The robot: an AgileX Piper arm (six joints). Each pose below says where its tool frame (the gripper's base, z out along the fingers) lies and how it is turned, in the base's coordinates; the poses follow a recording.
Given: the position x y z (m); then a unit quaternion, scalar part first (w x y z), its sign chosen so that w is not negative.
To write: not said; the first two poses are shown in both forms.
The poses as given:
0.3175 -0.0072 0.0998 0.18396 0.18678 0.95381 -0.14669
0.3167 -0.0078 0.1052 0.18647 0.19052 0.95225 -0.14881
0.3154 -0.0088 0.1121 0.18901 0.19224 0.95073 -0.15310
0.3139 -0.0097 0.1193 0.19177 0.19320 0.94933 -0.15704
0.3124 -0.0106 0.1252 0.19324 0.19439 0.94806 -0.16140
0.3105 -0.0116 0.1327 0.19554 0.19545 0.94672 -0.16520
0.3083 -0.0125 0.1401 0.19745 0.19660 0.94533 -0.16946
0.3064 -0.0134 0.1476 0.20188 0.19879 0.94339 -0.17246
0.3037 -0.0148 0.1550 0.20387 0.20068 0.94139 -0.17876
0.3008 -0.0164 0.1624 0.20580 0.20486 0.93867 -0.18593
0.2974 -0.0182 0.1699 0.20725 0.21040 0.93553 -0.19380
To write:
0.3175 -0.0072 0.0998 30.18 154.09 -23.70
0.3167 -0.0078 0.1052 30.74 153.63 -24.01
0.3154 -0.0088 0.1121 30.97 153.18 -24.67
0.3139 -0.0097 0.1193 31.08 152.72 -25.26
0.3124 -0.0106 0.1252 31.25 152.40 -25.94
0.3105 -0.0116 0.1327 31.38 151.99 -26.52
0.3083 -0.0125 0.1401 31.53 151.61 -27.18
0.3064 -0.0134 0.1476 31.81 150.94 -27.59
0.3037 -0.0148 0.1550 32.07 150.46 -28.57
0.3008 -0.0164 0.1624 32.71 149.87 -29.69
0.2974 -0.0182 0.1699 33.57 149.26 -30.92

